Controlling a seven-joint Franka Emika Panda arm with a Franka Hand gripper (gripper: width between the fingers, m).
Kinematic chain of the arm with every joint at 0, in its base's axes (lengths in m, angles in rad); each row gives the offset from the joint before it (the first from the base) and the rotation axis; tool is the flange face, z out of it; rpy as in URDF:
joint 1: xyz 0 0 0.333 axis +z
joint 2: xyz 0 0 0 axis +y
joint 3: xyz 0 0 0.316 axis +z
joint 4: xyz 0.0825 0 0 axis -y
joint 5: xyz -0.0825 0 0.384 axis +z
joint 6: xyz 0 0 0 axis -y
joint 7: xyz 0.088 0 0 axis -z
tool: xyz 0 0 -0.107 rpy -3.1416 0 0
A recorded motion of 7 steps. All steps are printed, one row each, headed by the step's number.
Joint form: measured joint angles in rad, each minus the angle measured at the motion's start. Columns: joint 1, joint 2, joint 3, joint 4, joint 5, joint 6, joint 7.
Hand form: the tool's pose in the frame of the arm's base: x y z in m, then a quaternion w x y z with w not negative. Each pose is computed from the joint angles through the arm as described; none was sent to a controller.
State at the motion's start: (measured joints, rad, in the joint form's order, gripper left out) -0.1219 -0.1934 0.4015 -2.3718 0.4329 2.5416 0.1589
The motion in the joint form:
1: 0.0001 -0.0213 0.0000 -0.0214 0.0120 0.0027 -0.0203
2: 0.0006 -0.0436 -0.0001 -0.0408 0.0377 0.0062 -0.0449
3: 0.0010 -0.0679 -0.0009 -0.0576 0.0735 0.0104 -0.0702
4: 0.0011 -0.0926 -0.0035 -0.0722 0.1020 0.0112 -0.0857
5: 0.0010 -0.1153 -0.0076 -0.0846 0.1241 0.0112 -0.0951
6: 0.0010 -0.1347 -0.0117 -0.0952 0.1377 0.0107 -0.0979
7: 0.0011 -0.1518 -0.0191 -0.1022 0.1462 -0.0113 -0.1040
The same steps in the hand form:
1: 0.4782 0.1358 0.4302 0.14714 -0.97399 0.08646 -0.14903
2: 0.4721 0.1339 0.4314 0.15023 -0.97318 0.08363 -0.15286
3: 0.4666 0.1316 0.4347 0.15703 -0.97111 0.08415 -0.15877
4: 0.4615 0.1288 0.4388 0.16259 -0.96899 0.08738 -0.16427
5: 0.4570 0.1255 0.4430 0.16706 -0.96690 0.09198 -0.16955
6: 0.4533 0.1225 0.4465 0.16966 -0.96522 0.09676 -0.17378
7: 0.4493 0.1195 0.4484 0.17173 -0.96562 0.09773 -0.16895

